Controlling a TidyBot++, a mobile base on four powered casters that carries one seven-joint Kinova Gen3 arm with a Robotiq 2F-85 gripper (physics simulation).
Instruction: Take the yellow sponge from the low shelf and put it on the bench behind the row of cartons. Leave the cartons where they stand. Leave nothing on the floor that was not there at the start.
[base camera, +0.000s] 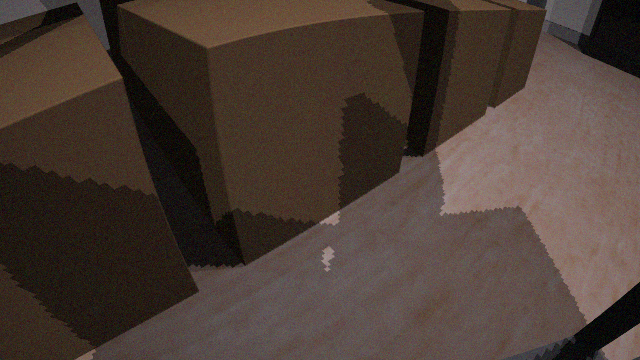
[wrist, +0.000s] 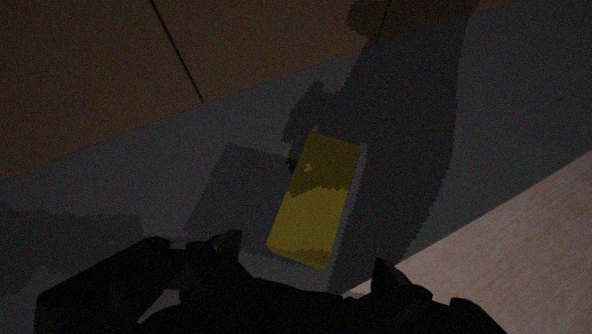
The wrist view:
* gripper: 305, 259
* yellow sponge: 304, 230
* grey bench: 454, 120
